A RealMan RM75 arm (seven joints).
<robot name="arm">
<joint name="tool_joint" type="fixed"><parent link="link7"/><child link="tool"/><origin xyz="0 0 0"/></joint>
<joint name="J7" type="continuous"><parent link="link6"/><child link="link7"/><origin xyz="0 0 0.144"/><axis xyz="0 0 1"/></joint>
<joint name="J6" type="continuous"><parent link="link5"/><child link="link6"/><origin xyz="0 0 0"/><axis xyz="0 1 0"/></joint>
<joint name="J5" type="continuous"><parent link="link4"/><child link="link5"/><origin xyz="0 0 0.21"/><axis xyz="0 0 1"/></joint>
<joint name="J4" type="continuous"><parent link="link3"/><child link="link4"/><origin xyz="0 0 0"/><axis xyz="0 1 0"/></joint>
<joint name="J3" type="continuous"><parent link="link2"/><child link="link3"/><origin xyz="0 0 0.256"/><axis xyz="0 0 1"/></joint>
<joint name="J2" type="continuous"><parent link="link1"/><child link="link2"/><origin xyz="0 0 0"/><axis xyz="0 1 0"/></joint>
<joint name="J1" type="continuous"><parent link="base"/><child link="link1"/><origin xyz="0 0 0.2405"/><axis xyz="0 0 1"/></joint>
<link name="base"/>
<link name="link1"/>
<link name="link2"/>
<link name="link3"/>
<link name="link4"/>
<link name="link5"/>
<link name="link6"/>
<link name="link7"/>
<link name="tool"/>
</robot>
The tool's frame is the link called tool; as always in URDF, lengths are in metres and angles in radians. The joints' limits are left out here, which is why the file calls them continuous.
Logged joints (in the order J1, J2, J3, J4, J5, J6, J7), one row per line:
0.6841, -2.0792, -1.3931, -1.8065, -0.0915, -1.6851, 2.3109
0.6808, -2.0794, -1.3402, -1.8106, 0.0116, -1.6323, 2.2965
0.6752, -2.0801, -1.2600, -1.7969, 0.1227, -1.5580, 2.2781
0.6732, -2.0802, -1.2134, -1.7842, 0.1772, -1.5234, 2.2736
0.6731, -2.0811, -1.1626, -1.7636, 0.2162, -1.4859, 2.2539
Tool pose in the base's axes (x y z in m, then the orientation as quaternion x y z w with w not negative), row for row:
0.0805, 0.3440, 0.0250, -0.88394, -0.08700, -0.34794, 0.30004
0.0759, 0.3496, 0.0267, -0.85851, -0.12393, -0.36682, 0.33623
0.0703, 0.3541, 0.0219, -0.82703, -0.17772, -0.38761, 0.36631
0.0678, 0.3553, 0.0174, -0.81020, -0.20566, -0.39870, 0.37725
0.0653, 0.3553, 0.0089, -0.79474, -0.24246, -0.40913, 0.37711
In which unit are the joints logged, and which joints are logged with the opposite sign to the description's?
The joints are logged in radians. Opposite sign: J2, J3, J4, J5.
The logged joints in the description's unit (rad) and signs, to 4 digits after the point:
0.6841, 2.0792, 1.3931, 1.8065, 0.0915, -1.6851, 2.3109
0.6808, 2.0794, 1.3402, 1.8106, -0.0116, -1.6323, 2.2965
0.6752, 2.0801, 1.2600, 1.7969, -0.1227, -1.5580, 2.2781
0.6732, 2.0802, 1.2134, 1.7842, -0.1772, -1.5234, 2.2736
0.6731, 2.0811, 1.1626, 1.7636, -0.2162, -1.4859, 2.2539

